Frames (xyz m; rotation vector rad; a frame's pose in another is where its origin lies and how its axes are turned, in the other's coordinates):
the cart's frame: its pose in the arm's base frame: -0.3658 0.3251 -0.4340 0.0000 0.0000 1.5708
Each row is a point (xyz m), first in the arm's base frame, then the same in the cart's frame.
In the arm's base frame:
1: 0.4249 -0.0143 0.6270
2: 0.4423 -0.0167 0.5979
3: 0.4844 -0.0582 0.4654
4: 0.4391 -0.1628 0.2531
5: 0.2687 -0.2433 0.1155
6: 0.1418 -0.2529 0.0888
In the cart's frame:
1: -0.3394 -0.7907 1.0610
2: -0.3418 -0.8081 1.0319
3: -0.3833 -0.8502 0.8994
4: -0.4879 -0.8049 0.6871
5: -0.5684 -0.6345 0.5495
6: -0.5780 -0.5076 0.5228

